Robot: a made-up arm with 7 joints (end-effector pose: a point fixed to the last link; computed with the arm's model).
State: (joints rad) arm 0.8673 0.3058 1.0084 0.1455 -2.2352 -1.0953 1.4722
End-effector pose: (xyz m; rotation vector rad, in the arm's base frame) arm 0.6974 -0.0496 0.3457 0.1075 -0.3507 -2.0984
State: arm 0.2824 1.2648 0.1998 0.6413 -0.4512 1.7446 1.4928
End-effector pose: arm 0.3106 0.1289 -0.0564 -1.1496 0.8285 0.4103
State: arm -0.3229 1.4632 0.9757 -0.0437 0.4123 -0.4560 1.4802
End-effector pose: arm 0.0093 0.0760 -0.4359 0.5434 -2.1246 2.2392
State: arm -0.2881 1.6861 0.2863 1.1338 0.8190 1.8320 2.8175
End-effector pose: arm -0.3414 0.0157 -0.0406 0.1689 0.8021 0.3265
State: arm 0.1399 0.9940 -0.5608 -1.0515 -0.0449 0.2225 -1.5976
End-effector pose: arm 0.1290 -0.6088 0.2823 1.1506 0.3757 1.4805
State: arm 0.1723 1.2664 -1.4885 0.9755 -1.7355 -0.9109 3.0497
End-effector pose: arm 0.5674 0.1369 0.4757 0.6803 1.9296 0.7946
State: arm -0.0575 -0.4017 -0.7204 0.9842 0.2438 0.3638 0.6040
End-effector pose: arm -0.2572 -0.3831 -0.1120 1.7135 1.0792 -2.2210
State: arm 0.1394 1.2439 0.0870 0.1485 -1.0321 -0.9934 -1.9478
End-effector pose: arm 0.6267 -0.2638 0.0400 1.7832 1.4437 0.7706
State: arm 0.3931 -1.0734 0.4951 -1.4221 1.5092 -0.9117 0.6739
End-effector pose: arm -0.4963 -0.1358 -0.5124 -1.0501 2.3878 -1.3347
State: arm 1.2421 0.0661 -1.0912 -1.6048 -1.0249 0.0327 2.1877
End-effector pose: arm -0.3798 0.2890 -0.3318 -1.1455 -0.1517 0.6706
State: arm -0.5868 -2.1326 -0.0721 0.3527 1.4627 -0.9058 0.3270
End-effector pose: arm -0.5477 -0.0083 -0.2028 1.2019 -2.5490 0.7422
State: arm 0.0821 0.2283 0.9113 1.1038 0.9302 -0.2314 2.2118
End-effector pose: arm 0.0497 0.4222 -0.2092 -0.2376 2.6367 -1.4131
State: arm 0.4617 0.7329 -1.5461 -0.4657 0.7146 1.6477 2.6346
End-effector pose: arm 0.0281 -0.1591 0.4221 -0.2831 2.7734 1.2955
